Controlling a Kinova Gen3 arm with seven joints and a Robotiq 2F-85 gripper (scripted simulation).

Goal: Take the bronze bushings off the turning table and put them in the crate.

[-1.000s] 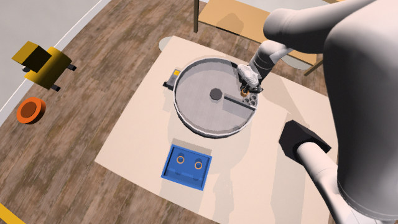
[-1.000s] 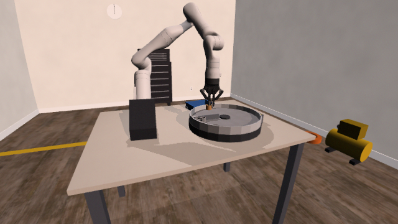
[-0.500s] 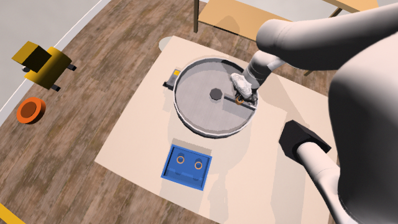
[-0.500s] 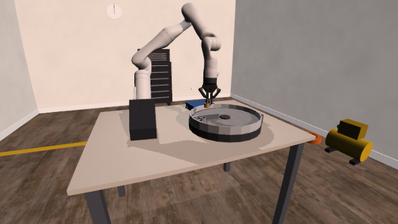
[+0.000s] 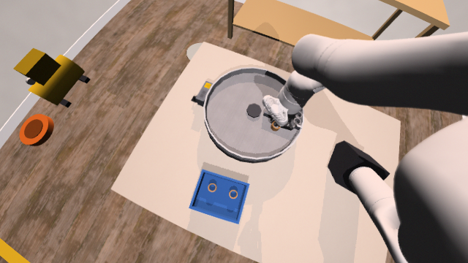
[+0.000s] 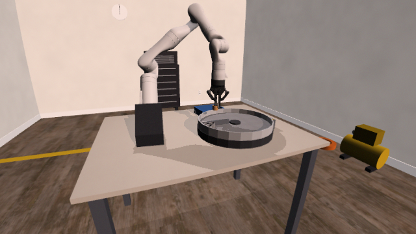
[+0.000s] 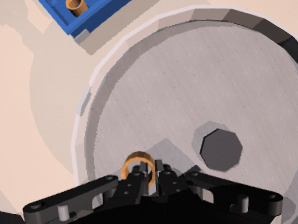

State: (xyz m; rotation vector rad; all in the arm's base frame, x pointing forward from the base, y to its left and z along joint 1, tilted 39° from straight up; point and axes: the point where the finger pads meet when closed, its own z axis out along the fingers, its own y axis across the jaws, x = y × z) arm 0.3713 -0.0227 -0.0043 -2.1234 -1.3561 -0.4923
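Right now the blue crate is 32 cm to the left of my hand, 13 cm below it and 4 cm ahead of it. The rest, counted from my hand: grey turning table: 10 cm below, 9 cm ahead, 5 cm to the right.
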